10 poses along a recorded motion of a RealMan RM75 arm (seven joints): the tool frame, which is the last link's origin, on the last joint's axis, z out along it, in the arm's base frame.
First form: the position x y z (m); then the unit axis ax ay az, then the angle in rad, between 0 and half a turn.
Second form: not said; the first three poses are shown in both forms.
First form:
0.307 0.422 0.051 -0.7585 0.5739 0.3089 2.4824
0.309 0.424 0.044 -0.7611 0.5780 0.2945 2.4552
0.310 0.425 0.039 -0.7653 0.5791 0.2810 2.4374
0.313 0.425 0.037 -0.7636 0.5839 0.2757 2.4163
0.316 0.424 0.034 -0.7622 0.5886 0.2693 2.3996
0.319 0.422 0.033 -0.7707 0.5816 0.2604 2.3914
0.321 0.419 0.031 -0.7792 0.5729 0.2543 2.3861
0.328 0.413 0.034 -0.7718 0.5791 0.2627 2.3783
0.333 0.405 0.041 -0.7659 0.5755 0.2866 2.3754
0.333 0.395 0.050 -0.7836 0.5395 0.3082 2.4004
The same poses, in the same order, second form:
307 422 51 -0.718 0.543 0.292 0.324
309 424 44 -0.717 0.544 0.277 0.336
310 425 39 -0.718 0.544 0.264 0.345
313 425 37 -0.714 0.546 0.258 0.355
316 424 34 -0.710 0.549 0.251 0.363
319 422 33 -0.717 0.541 0.242 0.366
321 419 31 -0.724 0.533 0.236 0.369
328 413 34 -0.716 0.537 0.244 0.372
333 405 41 -0.710 0.534 0.266 0.374
333 395 50 -0.730 0.503 0.287 0.362

